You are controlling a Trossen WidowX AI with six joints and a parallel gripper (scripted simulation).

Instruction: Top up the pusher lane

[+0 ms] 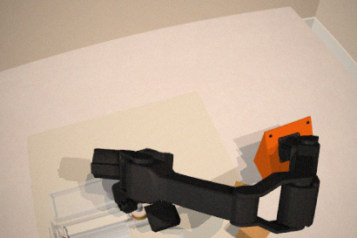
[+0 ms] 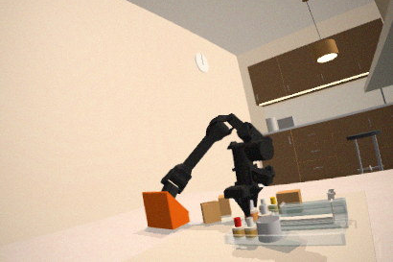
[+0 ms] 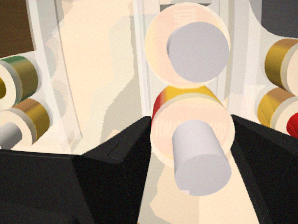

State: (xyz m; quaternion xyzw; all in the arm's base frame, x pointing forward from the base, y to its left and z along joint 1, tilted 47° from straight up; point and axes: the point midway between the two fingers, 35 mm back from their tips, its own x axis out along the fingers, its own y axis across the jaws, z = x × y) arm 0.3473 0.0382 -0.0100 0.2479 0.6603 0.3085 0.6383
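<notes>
Right now the grey cylinder is 8 cm ahead of my gripper tip, 7 cm to the right of it and 1 cm below it. Round my gripper tip: red mark 22 cm ahead, 6 cm to the left, 3 cm above.
</notes>
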